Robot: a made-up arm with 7 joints. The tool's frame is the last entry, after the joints. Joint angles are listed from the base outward. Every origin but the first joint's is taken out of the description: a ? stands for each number. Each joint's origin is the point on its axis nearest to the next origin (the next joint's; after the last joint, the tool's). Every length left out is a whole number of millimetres.
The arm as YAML. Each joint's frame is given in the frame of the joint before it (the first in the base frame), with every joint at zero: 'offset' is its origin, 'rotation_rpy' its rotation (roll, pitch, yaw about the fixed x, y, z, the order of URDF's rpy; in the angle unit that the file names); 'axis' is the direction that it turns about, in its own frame. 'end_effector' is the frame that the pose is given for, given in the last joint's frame.
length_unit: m
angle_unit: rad
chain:
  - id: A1
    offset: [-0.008, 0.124, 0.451]
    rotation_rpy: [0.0, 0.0, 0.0]
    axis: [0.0, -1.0, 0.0]
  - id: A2
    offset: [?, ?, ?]
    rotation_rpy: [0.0, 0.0, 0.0]
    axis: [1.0, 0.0, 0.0]
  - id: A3
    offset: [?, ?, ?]
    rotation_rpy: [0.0, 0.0, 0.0]
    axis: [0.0, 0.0, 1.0]
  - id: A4
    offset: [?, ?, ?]
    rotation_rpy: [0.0, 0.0, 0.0]
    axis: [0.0, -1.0, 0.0]
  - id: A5
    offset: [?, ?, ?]
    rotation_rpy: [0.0, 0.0, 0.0]
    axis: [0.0, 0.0, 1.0]
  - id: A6
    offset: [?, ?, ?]
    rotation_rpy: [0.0, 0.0, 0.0]
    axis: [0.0, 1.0, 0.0]
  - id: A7
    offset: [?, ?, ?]
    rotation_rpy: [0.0, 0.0, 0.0]
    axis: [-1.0, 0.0, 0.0]
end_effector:
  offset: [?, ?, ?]
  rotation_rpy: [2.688, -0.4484, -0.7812]
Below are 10 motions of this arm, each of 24 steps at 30 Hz.
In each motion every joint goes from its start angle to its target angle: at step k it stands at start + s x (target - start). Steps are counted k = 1, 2, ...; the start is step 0. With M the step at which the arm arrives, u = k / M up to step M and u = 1 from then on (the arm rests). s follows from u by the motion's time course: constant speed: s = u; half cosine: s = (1 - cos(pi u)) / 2; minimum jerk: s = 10 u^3 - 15 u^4 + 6 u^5.
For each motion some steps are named. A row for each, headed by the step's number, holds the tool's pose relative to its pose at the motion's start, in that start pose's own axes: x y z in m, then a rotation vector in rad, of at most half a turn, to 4 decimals.
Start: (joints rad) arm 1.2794 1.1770 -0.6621 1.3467 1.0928 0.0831 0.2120
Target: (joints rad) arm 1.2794 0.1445 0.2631 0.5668 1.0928 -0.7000 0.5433
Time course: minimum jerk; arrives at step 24
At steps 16, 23, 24:
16: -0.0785 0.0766 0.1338 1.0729 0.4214 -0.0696
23: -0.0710 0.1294 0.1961 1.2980 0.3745 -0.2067
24: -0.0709 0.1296 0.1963 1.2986 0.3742 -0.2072

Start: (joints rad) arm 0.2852 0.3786 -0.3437 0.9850 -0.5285 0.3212 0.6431
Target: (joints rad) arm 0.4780 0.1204 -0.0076 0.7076 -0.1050 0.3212 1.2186
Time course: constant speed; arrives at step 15
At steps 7, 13, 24:
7: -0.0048 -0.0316 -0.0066 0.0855 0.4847 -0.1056
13: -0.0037 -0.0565 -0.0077 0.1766 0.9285 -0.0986
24: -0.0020 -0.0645 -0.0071 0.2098 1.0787 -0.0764

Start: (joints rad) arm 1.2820 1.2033 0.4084 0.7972 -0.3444 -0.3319 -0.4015
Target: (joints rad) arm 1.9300 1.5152 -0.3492 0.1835 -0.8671 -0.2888 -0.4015
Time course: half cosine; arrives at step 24
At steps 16, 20, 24:
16: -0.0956 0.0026 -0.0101 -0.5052 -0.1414 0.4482
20: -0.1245 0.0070 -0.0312 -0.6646 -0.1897 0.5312
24: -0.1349 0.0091 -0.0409 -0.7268 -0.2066 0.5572

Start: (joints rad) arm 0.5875 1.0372 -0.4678 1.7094 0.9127 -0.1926 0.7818
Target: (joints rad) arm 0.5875 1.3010 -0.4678 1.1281 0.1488 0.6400 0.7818
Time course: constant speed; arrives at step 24
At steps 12, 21, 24:
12: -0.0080 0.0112 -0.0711 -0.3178 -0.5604 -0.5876
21: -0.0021 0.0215 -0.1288 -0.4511 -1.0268 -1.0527
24: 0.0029 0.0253 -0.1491 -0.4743 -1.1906 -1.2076

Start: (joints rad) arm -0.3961 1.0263 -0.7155 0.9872 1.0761 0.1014 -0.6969
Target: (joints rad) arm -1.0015 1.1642 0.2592 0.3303 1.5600 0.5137 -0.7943
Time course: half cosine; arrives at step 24
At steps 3, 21, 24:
3: -0.0094 -0.0037 -0.0005 0.0052 -0.0450 -0.0347
21: -0.2357 -0.0699 -0.1183 0.1974 -0.8533 -0.9771
24: -0.2432 -0.0711 -0.1266 0.2083 -0.8709 -1.0193

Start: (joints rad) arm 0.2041 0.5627 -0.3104 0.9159 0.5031 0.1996 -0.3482
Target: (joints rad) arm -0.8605 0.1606 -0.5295 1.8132 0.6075 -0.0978 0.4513
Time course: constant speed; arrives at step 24
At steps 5, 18, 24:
5: 0.0143 0.0839 -0.0175 -0.2394 0.2826 -0.0162
18: 0.0744 0.2356 -0.1396 -0.6287 1.0417 -0.3278
24: 0.1105 0.2577 -0.2088 -0.6119 1.3704 -0.5373

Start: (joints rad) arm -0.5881 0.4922 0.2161 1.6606 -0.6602 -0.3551 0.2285
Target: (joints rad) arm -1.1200 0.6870 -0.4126 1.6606 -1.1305 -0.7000 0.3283
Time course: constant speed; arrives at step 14
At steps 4, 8, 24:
4: 0.0440 0.0243 0.0004 -0.1698 0.3137 0.1851
8: 0.0917 0.0476 -0.0116 -0.2909 0.6598 0.3577
24: 0.1639 0.0747 -0.0542 -0.3628 1.2234 0.5890

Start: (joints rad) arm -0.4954 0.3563 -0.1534 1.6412 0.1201 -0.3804 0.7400
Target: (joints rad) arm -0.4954 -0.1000 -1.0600 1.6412 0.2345 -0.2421 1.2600
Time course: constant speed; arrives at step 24
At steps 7, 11, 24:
7: 0.0186 0.0028 0.0738 -0.0175 0.4154 -0.0601
11: 0.0360 -0.0011 0.1130 -0.0305 0.6571 -0.0647
24: 0.1192 -0.0345 0.2128 -0.1080 1.4379 0.0716

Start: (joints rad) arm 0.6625 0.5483 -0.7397 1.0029 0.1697 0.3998 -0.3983
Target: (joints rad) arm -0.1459 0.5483 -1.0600 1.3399 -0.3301 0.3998 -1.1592
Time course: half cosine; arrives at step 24
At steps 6, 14, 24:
6: 0.0154 0.0488 0.0006 -0.0285 -0.0585 0.1031
14: 0.0665 0.2018 -0.0460 -0.0299 -0.0992 0.4176
24: 0.1036 0.2928 -0.1268 0.0520 -0.0072 0.5589

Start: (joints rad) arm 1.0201 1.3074 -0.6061 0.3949 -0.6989 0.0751 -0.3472
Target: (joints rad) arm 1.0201 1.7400 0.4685 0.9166 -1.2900 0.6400 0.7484
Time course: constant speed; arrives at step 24
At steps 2, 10, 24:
2: -0.0192 -0.0012 -0.0048 -0.0653 -0.0141 -0.0469
10: -0.1057 0.0016 -0.0379 -0.2971 -0.0856 -0.3058
24: -0.2526 0.0467 -0.1639 -0.4568 -0.2018 -1.0344

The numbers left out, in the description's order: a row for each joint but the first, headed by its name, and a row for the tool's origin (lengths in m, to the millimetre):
A2: 0.011 0.0 -0.011
A3: 0.0 -0.007 -0.247
A4: -0.029 -0.004 0.0
A5: 0.019 0.0 -0.244
A6: -0.002 -0.008 0.0
A7: 0.012 0.0 0.026
tool: 0.0 0.001 0.002

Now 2 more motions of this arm.
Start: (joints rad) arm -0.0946 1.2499 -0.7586 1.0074 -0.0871 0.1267 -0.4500
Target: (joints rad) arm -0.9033 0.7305 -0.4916 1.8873 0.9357 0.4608 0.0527
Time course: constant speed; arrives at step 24
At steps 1, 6, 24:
1: 0.0156 -0.0023 -0.0006 -0.0052 0.0683 -0.0393
6: 0.0887 -0.0094 -0.0164 -0.0631 0.4285 -0.2403
24: 0.2207 -0.0164 -0.1664 -0.4730 1.8440 -1.0070

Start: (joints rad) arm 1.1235 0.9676 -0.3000 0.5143 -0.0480 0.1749 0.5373
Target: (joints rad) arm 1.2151 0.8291 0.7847 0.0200 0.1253 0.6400 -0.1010
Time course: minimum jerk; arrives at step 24
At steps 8, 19, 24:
8: -0.0170 0.0008 -0.0072 0.2171 -0.0072 -0.2978
19: -0.0477 0.0305 0.0319 0.4271 0.1910 -1.3892
24: -0.0465 0.0325 0.0397 0.4001 0.2279 -1.4761

